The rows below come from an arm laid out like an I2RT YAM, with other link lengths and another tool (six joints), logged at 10 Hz.
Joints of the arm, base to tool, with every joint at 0 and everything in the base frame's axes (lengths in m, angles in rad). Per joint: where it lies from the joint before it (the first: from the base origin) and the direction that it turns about. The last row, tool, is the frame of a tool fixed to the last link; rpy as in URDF.
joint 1: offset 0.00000 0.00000 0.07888 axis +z
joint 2: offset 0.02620 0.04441 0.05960 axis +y
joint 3: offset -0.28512 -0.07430 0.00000 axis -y
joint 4: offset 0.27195 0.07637 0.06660 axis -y
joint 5: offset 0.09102 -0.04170 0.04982 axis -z
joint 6: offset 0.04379 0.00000 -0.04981 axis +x
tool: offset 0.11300 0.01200 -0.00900 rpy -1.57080 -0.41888 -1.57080
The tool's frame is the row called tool.
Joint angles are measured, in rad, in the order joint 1, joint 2, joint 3, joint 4, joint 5, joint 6. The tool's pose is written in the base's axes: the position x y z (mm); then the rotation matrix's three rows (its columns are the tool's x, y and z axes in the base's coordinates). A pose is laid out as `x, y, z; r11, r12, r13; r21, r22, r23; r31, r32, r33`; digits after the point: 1 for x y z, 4 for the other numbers.
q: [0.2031, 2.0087, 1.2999, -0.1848, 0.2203, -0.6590]
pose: 533.2, 83.7, 70.3; 0.7021, -0.3059, 0.6430; -0.3269, -0.9407, -0.0907; 0.6326, -0.1465, -0.7605
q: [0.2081, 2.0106, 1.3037, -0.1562, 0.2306, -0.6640]
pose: 539.5, 86.1, 75.2; 0.6828, -0.2993, 0.6664; -0.3223, -0.9421, -0.0929; 0.6556, -0.1513, -0.7397
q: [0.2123, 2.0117, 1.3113, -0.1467, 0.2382, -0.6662]
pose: 543.3, 88.0, 79.3; 0.6721, -0.2960, 0.6787; -0.3192, -0.9429, -0.0951; 0.6681, -0.1528, -0.7282
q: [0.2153, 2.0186, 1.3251, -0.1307, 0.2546, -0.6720]
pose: 550.0, 88.5, 84.1; 0.6544, -0.2959, 0.6959; -0.3143, -0.9434, -0.1056; 0.6878, -0.1496, -0.7103
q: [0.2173, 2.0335, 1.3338, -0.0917, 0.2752, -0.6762]
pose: 558.9, 88.3, 86.4; 0.6271, -0.2995, 0.7191; -0.3129, -0.9422, -0.1195; 0.7133, -0.1500, -0.6846
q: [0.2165, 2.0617, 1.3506, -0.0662, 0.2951, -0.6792]
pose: 567.2, 86.6, 82.7; 0.6113, -0.3092, 0.7286; -0.3116, -0.9402, -0.1376; 0.7275, -0.1429, -0.6710
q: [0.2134, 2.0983, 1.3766, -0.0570, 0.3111, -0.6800]
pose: 574.8, 83.9, 75.3; 0.6062, -0.3221, 0.7271; -0.3114, -0.9374, -0.1557; 0.7318, -0.1321, -0.6686
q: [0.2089, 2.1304, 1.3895, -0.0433, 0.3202, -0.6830]
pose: 579.3, 80.8, 65.2; 0.6068, -0.3311, 0.7226; -0.3099, -0.9357, -0.1686; 0.7320, -0.1216, -0.6704
